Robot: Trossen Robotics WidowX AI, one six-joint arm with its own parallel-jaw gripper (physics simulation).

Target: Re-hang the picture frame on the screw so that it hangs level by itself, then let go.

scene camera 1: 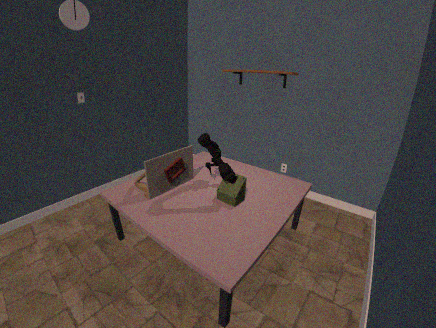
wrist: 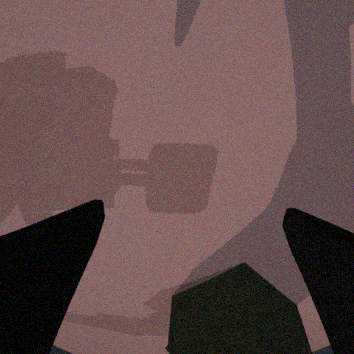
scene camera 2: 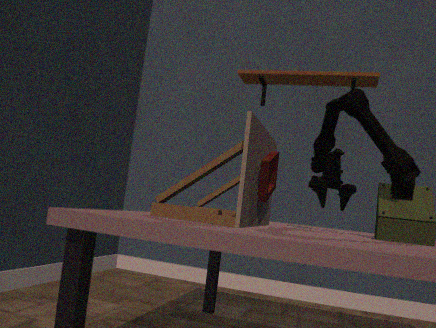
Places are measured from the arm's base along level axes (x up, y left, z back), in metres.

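Pixels of known places: gripper, fingertip midpoint: [scene camera 1: 216, 175] [wrist: 195, 213] [scene camera 2: 332, 209]; arm's base at its link origin: [scene camera 1: 232, 179] [scene camera 2: 402, 193].
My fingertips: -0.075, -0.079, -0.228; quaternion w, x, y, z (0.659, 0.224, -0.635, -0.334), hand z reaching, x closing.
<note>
Ahead of a thing's pixels: the offset from my fingertips to its middle, as dx, dy, dz.
The red picture frame @(+0.080, +0.285, -0.182) [scene camera 1: 174, 164] [scene camera 2: 262, 175] is against the front face of an upright grey panel [scene camera 1: 155, 175] [scene camera 2: 245, 170]. In scene camera 1 its top bar slopes more steeply than the panel's top edge, so it looks tilted. The screw cannot be made out. My gripper [scene camera 1: 213, 173] [scene camera 2: 332, 208] [wrist: 195, 213] is open and empty. It points down above the table, between the panel and the arm's base, apart from the frame. The frame does not show in the wrist view.
The panel stands on the pink table [scene camera 1: 225, 235] [scene camera 2: 125, 222] with wooden braces @(+0.052, +0.491, -0.321) [scene camera 2: 200, 172] behind it. The arm rises from a green box [scene camera 1: 231, 192] [scene camera 2: 405, 220] [wrist: 237, 310]. A wooden shelf [scene camera 1: 260, 72] [scene camera 2: 307, 78] is on the wall behind. Shadows lie across the tabletop.
</note>
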